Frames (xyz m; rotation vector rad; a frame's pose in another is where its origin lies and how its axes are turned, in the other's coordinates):
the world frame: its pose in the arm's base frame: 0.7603 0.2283 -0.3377 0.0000 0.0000 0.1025
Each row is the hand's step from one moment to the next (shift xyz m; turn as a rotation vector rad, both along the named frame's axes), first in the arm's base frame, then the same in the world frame.
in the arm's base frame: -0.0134 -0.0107 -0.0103 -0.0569 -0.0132 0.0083
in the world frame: -0.0144 -0.0093 -0.0103 -0.0580 -0.0073 0.0083
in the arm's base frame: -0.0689 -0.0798 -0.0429 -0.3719 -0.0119 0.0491
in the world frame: -0.0767 -0.0723 -0.0429 -0.3712 0.0262 0.0491
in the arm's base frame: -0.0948 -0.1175 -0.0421 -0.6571 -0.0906 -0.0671
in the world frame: -0.1063 -0.1072 -0.0421 -0.6629 -0.0229 -0.0671
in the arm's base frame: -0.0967 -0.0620 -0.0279 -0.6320 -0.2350 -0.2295
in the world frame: -0.1025 -0.0518 -0.0279 -0.6527 -0.1691 -0.2295
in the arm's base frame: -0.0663 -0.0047 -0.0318 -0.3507 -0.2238 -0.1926
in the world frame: -0.0664 0.0021 -0.0318 -0.3718 -0.1867 -0.1926
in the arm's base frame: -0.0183 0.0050 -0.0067 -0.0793 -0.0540 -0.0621
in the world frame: -0.0177 0.0068 -0.0067 -0.0844 -0.0456 -0.0621
